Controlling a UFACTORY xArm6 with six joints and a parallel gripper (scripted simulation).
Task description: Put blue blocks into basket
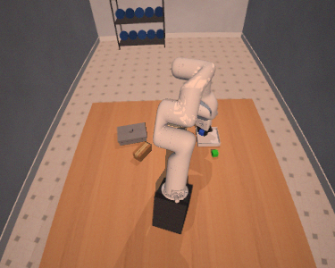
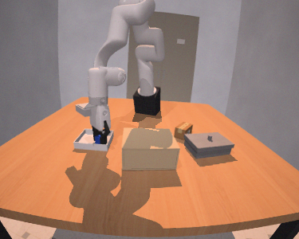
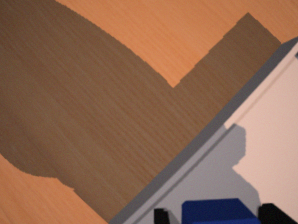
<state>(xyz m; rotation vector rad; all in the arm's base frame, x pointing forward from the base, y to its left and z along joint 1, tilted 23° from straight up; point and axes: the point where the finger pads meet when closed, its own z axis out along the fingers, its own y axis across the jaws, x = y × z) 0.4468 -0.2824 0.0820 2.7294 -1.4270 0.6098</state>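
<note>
The white basket is 4 cm behind my hand, 3 cm to the right of it and 2 cm below it. From my hand the other things lie so: green block 18 cm behind, 2 cm to the right, 2 cm below; then drawer 18 cm to the left, 9 cm ahead, 1 cm above; then light wooden cabinet 18 cm to the left, 10 cm ahead, 1 cm above.
</note>
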